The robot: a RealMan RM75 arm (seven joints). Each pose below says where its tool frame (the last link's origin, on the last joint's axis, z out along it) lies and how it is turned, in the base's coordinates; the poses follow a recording.
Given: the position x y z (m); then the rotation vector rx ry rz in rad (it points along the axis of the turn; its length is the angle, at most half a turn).
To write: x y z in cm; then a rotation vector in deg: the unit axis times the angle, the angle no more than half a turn. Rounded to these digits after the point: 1 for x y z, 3 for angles.
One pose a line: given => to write
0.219 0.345 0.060 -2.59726 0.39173 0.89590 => 21.9 34.5 6.0 -148.812 22.444 51.331
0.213 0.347 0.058 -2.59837 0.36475 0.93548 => 21.3 34.7 5.8 -148.876 20.899 53.599
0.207 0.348 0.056 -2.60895 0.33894 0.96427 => 20.7 34.8 5.6 -149.482 19.420 55.249
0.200 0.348 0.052 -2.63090 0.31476 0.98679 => 20.0 34.8 5.2 -150.739 18.034 56.539
